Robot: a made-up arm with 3 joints. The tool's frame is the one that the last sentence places.
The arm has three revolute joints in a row. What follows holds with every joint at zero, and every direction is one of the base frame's. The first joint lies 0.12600 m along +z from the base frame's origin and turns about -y. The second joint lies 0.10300 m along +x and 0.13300 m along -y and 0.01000 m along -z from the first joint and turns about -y. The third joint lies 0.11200 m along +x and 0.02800 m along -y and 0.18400 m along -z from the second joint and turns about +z. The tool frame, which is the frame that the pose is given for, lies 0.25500 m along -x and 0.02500 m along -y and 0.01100 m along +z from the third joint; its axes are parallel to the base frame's.
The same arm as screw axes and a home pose.
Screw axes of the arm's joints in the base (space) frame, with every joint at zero. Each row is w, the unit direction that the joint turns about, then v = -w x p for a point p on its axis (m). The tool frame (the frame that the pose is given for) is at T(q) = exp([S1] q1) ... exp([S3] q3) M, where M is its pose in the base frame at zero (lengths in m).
S1 = (0, -1, 0, 0.126, 0, 0)
S2 = (0, -1, 0, 0.116, 0, -0.103)
S3 = (0, 0, 1, -0.161, -0.215, 0)
M: xyz -0.04 -0.186 -0.057 (m) quaternion w x y z 1 0 0 0

